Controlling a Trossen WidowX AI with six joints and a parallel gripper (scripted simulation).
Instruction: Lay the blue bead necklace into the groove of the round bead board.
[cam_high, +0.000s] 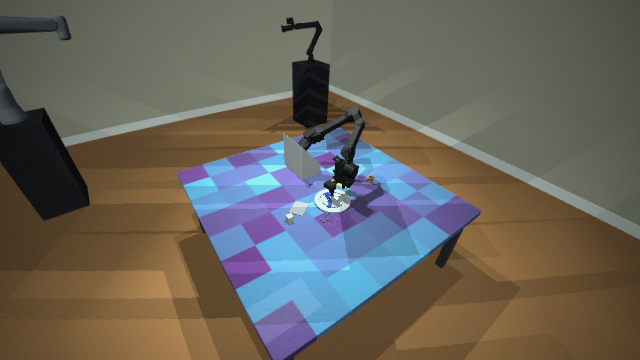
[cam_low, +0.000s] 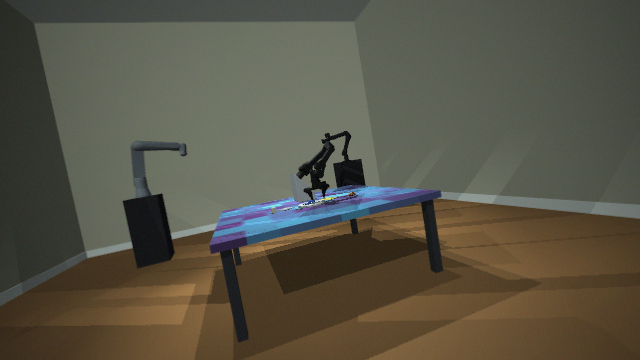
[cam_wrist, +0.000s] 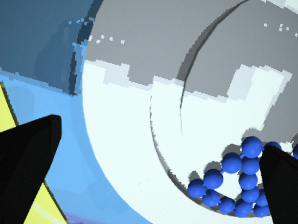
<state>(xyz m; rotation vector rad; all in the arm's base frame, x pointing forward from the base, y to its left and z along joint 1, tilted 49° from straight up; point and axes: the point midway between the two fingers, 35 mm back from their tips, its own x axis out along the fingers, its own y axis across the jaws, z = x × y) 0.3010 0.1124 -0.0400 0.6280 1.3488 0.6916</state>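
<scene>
The round white bead board lies 6 cm to the right of my gripper tip, 2 cm ahead of it and 1 cm below it. From my gripper tip the other things lie so: cream cube (33 cm to the right, 1 cm ahead); yellow patch (10 cm to the left, 7 cm behind, 2 cm below); flat grey square (24 cm to the right, 4 cm behind, 2 cm below).
</scene>
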